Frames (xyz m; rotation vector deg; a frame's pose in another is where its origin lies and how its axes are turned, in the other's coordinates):
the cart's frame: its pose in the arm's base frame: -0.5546 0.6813 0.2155 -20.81 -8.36 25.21
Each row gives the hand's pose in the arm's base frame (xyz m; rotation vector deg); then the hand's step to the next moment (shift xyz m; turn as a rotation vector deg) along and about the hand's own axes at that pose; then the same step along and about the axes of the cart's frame.
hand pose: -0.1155 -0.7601 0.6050 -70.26 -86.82 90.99
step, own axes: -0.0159 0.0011 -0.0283 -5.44 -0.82 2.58
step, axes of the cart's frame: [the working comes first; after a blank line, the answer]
step, axes of the arm's base frame: 0.0320 -0.0031 0.0046 -0.42 -5.82 1.68

0.0276 -0.0168 -0.0036 -2.84 -5.37 -0.17
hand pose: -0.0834 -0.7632 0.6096 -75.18 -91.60 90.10
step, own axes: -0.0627 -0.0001 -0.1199 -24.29 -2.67 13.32
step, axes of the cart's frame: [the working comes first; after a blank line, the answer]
step, axes of the arm's base frame: 0.1301 -0.0042 0.0368 -3.21 -26.93 6.25

0.1169 -0.0680 0.0048 -14.37 -23.76 -1.91
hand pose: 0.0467 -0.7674 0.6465 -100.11 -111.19 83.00
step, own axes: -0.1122 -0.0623 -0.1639 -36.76 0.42 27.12
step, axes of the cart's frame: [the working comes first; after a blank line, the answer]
step, axes of the arm's base frame: 0.1010 0.0039 0.1820 -6.44 -45.15 2.64

0.1031 -0.1041 0.1479 -25.51 -36.49 -10.23
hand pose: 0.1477 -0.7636 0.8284 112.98 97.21 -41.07
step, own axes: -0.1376 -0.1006 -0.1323 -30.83 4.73 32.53
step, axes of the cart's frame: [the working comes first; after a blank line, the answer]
step, axes of the arm's base frame: -0.1018 -0.0060 0.1901 -2.06 -44.70 -5.33

-0.0824 -0.0365 0.1961 -21.87 -34.84 -18.41
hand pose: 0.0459 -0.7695 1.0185 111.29 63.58 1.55
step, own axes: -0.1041 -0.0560 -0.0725 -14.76 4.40 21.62
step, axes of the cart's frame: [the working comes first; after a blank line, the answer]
step, axes of the arm's base frame: -0.1306 -0.0124 0.0449 2.94 -25.94 -4.81

-0.1198 0.0236 0.0658 -9.09 -21.19 -13.16
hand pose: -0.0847 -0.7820 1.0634 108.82 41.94 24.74
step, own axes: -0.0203 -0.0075 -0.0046 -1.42 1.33 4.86
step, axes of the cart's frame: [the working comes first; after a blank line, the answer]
step, axes of the arm's base frame: -0.0202 -0.0079 -0.0043 2.19 -4.68 -0.82

-0.0218 0.0028 -0.0021 -0.15 -4.49 -2.69
